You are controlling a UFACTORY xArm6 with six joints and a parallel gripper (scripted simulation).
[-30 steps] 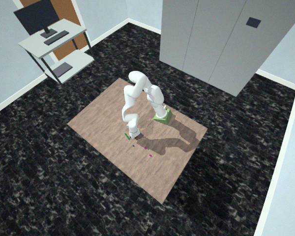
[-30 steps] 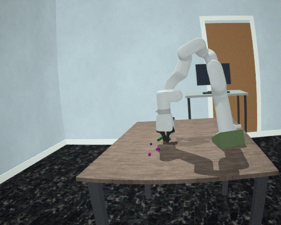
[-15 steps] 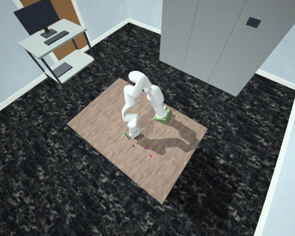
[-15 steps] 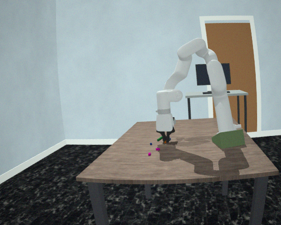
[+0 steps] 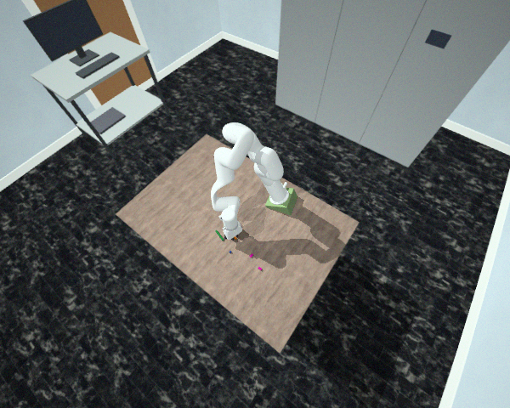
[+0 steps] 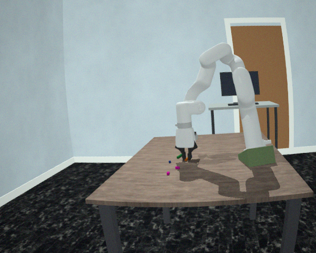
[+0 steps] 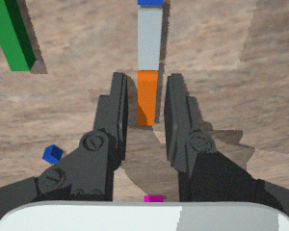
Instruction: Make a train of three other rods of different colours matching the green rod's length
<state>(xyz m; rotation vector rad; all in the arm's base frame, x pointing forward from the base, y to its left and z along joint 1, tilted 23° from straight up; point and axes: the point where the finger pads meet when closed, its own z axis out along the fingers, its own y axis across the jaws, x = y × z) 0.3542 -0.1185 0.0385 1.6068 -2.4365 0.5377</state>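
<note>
Now: hand 20 mm above the orange rod. From my hand the other things lie so: green rod (80 mm to the right, 30 mm ahead, 20 mm below); then grey rod (30 mm to the right, 20 mm below, 20 mm behind).
</note>
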